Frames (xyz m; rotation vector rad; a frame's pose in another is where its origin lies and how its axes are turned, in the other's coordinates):
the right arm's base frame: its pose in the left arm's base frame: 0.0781 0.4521 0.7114 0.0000 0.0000 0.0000
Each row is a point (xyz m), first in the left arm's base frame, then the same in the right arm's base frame.
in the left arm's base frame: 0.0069 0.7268 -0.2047
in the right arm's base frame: -0.0712 0.2747 -0.9161
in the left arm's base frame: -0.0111 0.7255 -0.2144
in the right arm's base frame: -0.0892 0.2734 -0.9258
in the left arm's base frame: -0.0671 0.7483 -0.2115
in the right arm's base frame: -0.1452 0.2962 -0.9229
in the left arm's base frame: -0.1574 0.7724 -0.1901
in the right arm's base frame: -0.2355 0.3203 -0.9015
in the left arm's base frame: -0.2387 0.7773 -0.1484
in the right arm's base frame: -0.3168 0.3252 -0.8598
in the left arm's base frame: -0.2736 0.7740 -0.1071
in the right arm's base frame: -0.3517 0.3219 -0.8185
